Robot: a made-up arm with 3 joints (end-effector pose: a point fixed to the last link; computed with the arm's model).
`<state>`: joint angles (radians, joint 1 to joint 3).
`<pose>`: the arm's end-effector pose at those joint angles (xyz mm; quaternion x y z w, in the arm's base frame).
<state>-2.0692 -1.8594 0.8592</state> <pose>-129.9 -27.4 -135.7 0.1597 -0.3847 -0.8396 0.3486</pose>
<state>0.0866 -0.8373 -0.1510</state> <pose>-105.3 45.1 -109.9 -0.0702 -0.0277 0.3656 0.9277</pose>
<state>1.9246 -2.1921 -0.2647</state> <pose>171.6 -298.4 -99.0 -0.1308 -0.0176 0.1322 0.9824</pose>
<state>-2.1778 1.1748 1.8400</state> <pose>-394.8 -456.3 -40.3 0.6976 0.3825 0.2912 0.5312</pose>
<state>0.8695 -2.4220 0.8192</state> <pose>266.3 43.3 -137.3 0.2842 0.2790 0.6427 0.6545</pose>
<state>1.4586 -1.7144 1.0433</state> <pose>105.3 30.3 -125.5 0.4942 0.0636 0.1106 0.8599</pose>
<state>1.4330 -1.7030 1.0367</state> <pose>103.6 34.8 -125.9 0.4909 0.0667 0.1169 0.8607</pose>
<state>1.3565 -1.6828 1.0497</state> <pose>97.8 48.6 -125.0 0.4944 0.0814 0.1406 0.8539</pose>
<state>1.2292 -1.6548 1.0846</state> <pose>85.4 70.3 -122.6 0.5045 0.1090 0.1809 0.8372</pose>
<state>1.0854 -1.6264 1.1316</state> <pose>67.2 92.1 -119.1 0.5166 0.1433 0.2256 0.8135</pose>
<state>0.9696 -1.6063 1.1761</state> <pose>49.7 107.0 -115.5 0.5269 0.1736 0.2604 0.7902</pose>
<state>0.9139 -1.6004 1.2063</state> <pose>40.5 113.2 -112.9 0.5342 0.1909 0.2772 0.7755</pose>
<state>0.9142 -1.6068 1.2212</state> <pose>40.6 113.3 -111.6 0.5393 0.1946 0.2781 0.7707</pose>
